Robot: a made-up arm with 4 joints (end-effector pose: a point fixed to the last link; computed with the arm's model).
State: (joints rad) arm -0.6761 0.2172 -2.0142 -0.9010
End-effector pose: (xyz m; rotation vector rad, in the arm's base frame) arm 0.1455 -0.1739 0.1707 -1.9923 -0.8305 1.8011
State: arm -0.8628 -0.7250 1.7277 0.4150
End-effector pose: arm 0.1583 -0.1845 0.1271 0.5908 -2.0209 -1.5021
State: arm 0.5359 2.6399 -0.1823 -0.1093
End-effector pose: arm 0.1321 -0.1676 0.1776 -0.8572 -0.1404 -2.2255
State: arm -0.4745 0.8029 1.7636 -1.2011
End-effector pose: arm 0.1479 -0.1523 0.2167 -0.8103 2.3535 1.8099
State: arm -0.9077 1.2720 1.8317 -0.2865
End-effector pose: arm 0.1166 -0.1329 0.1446 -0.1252 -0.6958 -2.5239
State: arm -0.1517 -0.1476 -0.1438 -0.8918
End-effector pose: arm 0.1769 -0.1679 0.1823 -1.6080 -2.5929 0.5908
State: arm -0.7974 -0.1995 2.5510 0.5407
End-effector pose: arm 0.1247 -0.1298 0.0952 0.5713 -0.6851 -1.8761
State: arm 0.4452 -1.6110 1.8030 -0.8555
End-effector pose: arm 0.1700 -0.1652 0.1837 0.1083 -2.7814 1.2735
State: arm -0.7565 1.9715 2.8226 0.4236
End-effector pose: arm 0.1403 -0.0872 0.2029 -0.0701 -1.7420 2.4537
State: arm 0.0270 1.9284 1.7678 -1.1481
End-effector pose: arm 0.1508 -0.2071 0.1936 -0.0182 0.9704 2.3582
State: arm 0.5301 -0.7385 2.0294 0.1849
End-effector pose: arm 0.1582 -0.2393 0.1725 -0.0386 2.3465 1.3287
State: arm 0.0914 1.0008 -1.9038 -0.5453
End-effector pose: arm 0.1542 -0.1826 0.1851 -1.9191 -0.7662 0.8004
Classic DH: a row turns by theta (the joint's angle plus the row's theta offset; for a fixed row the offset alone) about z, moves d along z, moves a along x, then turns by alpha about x. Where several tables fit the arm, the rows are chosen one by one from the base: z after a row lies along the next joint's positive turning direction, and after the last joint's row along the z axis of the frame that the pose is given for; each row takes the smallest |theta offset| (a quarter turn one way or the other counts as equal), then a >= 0, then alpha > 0; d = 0 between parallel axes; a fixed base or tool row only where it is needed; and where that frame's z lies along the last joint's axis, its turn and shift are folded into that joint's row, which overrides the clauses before.
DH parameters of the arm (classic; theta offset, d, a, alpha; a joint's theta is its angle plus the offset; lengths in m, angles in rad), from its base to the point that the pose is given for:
base (fixed): -0.0387 0.544 0.1155 2.6751
joint 1: 1.5362 0.3978 -0.0193 1.5882
joint 2: 0.9078 0.0432 0.0037 1.2088
joint 3: -1.5273 -0.0614 -0.0258 -1.3634
joint 4: 1.0591 0.0471 -0.0093 -1.2269
tool (fixed): 1.2802 -0.0823 0 0

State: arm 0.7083 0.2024 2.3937 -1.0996
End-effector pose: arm 0.1309 -0.1782 0.2228 -0.6079 1.9375 0.5479
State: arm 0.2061 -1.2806 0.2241 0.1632
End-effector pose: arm 0.1053 -0.1889 0.1945 0.7221 1.6415 -0.4758
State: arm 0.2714 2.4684 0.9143 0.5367
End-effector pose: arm 0.1362 -0.1064 0.2095 -0.8107 1.3351 -2.3972
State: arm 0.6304 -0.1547 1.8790 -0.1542
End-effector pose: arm 0.1581 -0.2225 0.1790 -0.0219 1.9843 1.3245
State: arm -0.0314 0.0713 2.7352 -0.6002
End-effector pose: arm 0.1580 -0.1712 0.1906 -1.5670 1.6520 1.7362
